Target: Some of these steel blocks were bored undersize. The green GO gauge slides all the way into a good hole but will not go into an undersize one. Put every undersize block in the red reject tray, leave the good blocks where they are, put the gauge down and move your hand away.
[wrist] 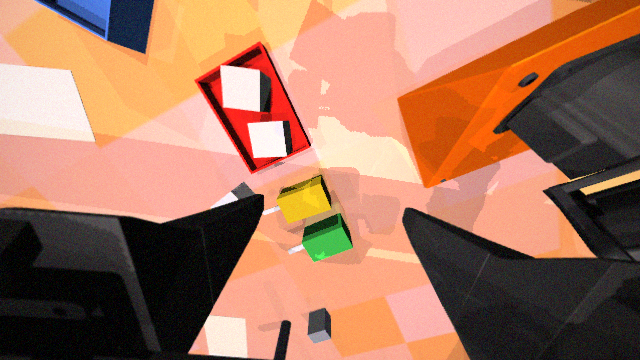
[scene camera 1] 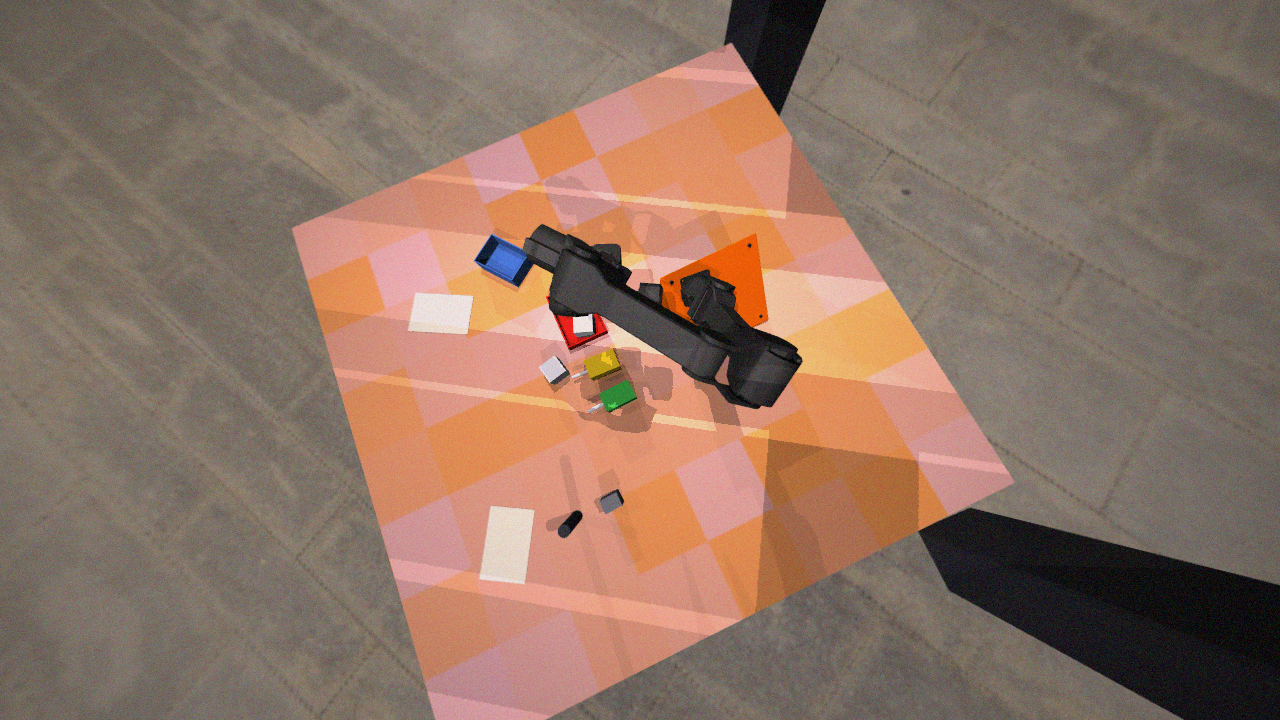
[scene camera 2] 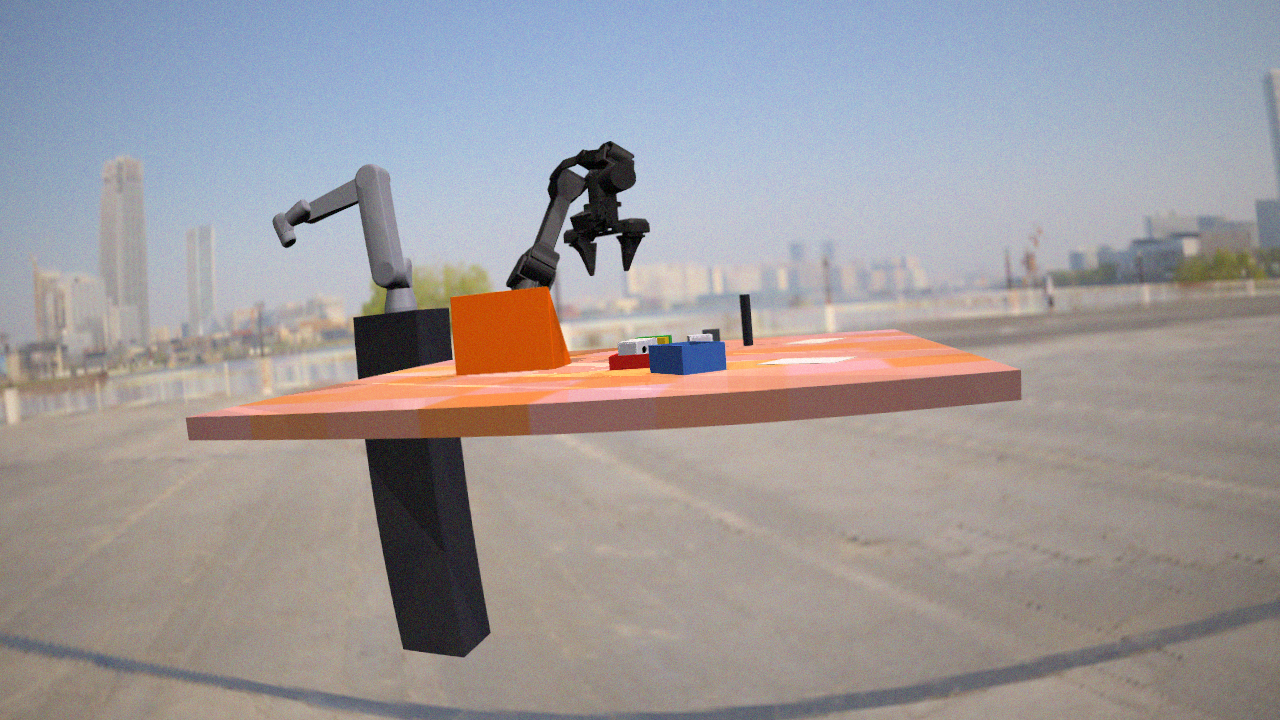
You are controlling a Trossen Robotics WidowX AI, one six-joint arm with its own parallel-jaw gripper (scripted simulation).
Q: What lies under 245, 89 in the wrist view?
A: A steel block.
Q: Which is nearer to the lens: the steel block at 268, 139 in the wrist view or the green GO gauge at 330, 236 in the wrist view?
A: The steel block.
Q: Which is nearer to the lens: the yellow gauge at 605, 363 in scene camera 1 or the white pad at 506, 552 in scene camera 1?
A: The yellow gauge.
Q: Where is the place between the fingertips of my gripper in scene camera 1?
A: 611, 314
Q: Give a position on a red reject tray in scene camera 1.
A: At 565, 324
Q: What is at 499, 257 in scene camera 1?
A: A blue bin.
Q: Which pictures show my gripper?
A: The wrist view, scene camera 1 and scene camera 2: all of them.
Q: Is my gripper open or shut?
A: Open.
